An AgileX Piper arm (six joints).
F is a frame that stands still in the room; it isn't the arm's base.
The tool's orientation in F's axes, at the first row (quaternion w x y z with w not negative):
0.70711, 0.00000, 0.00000, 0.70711
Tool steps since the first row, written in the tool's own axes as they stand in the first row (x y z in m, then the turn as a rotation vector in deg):
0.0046, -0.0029, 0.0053, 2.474, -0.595, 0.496
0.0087, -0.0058, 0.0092, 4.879, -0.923, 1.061
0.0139, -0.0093, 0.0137, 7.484, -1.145, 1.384
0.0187, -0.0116, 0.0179, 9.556, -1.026, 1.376
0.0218, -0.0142, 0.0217, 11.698, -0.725, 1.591
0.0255, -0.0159, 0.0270, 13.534, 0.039, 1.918
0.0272, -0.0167, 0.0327, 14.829, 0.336, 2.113
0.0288, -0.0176, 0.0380, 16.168, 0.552, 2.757
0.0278, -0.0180, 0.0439, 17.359, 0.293, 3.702
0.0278, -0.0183, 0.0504, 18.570, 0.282, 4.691
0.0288, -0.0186, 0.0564, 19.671, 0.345, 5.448
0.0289, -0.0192, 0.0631, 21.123, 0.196, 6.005
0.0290, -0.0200, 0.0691, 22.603, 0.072, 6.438
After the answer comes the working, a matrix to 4 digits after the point.
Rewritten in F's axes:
0.0029, 0.0046, 0.0053, 0.595, 2.474, 0.496
0.0058, 0.0087, 0.0092, 0.923, 4.879, 1.061
0.0093, 0.0139, 0.0137, 1.145, 7.484, 1.384
0.0116, 0.0187, 0.0179, 1.026, 9.556, 1.376
0.0142, 0.0218, 0.0217, 0.725, 11.698, 1.591
0.0159, 0.0255, 0.0270, -0.039, 13.534, 1.918
0.0167, 0.0272, 0.0327, -0.336, 14.829, 2.113
0.0176, 0.0288, 0.0380, -0.552, 16.168, 2.757
0.0180, 0.0278, 0.0439, -0.293, 17.359, 3.702
0.0183, 0.0278, 0.0504, -0.282, 18.570, 4.691
0.0186, 0.0288, 0.0564, -0.345, 19.671, 5.448
0.0192, 0.0289, 0.0631, -0.196, 21.123, 6.005
0.0200, 0.0290, 0.0691, -0.072, 22.603, 6.438

The tool's axes in the first row as the columns of a matrix, in F's axes (rounded; the answer above uses it unrounded):
0.0000, -1.0000, 0.0000
1.0000, 0.0000, 0.0000
0.0000, 0.0000, 1.0000

